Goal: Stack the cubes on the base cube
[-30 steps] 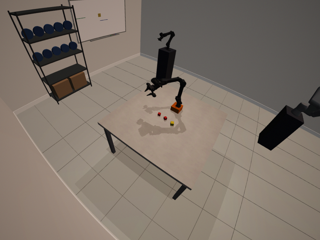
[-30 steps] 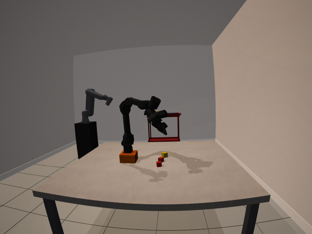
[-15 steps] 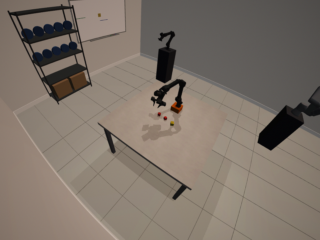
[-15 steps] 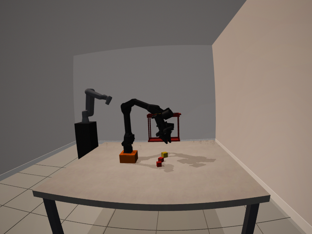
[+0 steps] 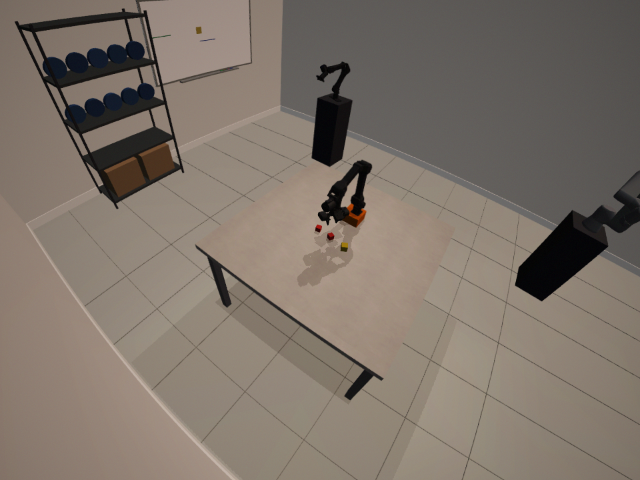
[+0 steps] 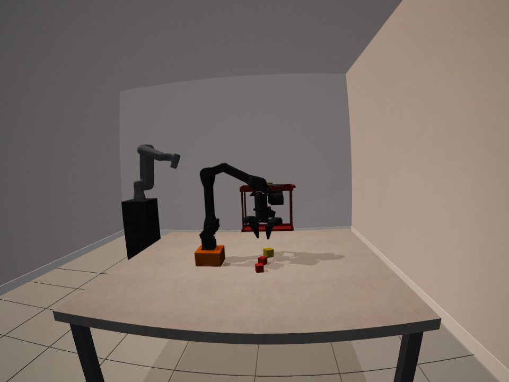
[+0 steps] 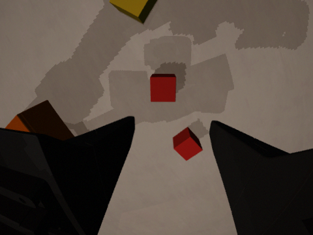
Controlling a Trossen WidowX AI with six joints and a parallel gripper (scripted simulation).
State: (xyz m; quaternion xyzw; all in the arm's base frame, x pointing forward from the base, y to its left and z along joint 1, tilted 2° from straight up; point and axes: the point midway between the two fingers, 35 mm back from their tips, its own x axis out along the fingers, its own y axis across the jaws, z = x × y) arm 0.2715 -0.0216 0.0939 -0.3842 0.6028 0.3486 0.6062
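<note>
Now: gripper tip 10 mm short of the yellow base cube, 120 mm to the right of it and 110 mm above it.
</note>
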